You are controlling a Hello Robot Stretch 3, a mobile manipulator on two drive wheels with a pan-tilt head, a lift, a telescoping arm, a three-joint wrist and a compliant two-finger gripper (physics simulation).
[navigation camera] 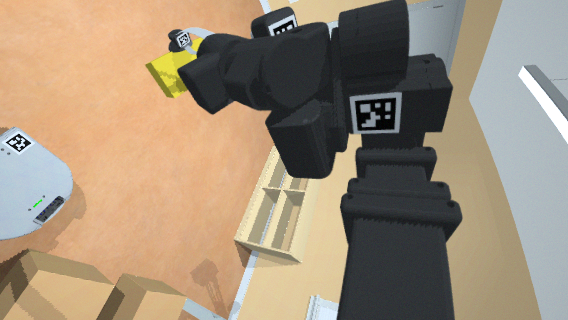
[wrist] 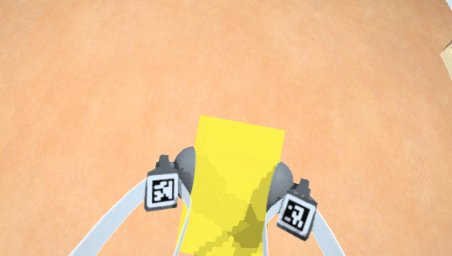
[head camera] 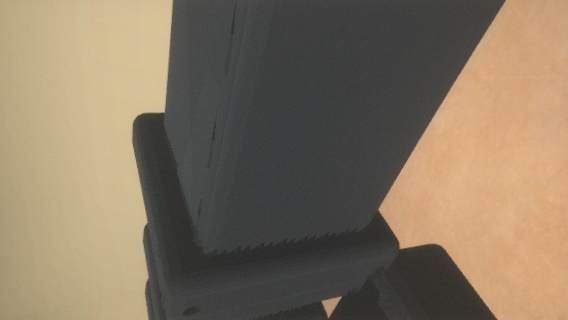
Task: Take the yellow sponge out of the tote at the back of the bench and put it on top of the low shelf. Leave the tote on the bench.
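Frame: origin at the robot's base, x right, y ahead, z up, level; millimetres.
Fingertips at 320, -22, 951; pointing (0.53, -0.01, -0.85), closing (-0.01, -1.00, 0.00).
Note:
A point is followed by its place in that frame, as x, y, z.
The yellow sponge (navigation camera: 167,75) @(265, -16, 956) (wrist: 240,142) is held between the two rounded fingertips of my gripper (navigation camera: 186,60) @(320, -22, 951) (wrist: 232,172) @(320, -22, 951), which is shut on it. The sponge sticks out past the fingertips and hangs in the air above the orange floor. In the navigation camera view, part of the sponge and one fingertip are hidden by the dark wrist. A light wooden shelf unit (navigation camera: 270,248) @(459, -1568, 416) with several compartments stands against the wall, below and beside the wrist; part of it is hidden. The tote and the bench do not show in the current views.
My dark telescoping arm (head camera: 325,125) @(72, -79, 1263) (navigation camera: 395,270) @(82, -79, 1259) covers much of the head camera view. My pale base (navigation camera: 35,175) @(74, -115, 160) shows at the navigation view's left edge. Tan open boxes (navigation camera: 70,270) @(-155, -444, 187) are at its bottom left. A pale wooden corner (wrist: 448,60) shows at the wrist view's right edge.

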